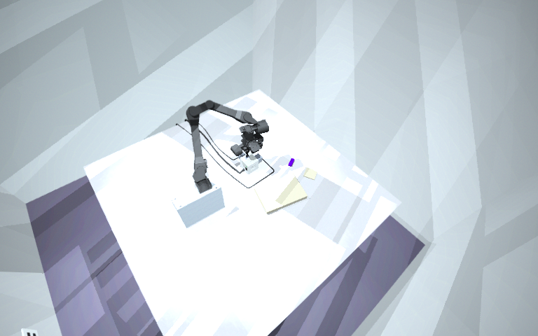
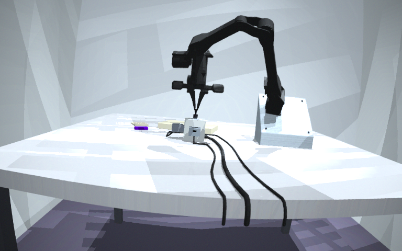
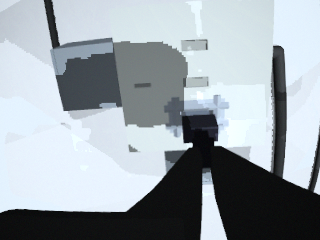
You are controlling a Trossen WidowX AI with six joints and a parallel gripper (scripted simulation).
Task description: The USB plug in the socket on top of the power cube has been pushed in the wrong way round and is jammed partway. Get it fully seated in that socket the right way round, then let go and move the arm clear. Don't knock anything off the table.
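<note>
Right now my gripper tip is 20 mm above the USB plug. Round my gripper tip: purple stick 250 mm ahead, 110 mm to the right, 100 mm below.
</note>
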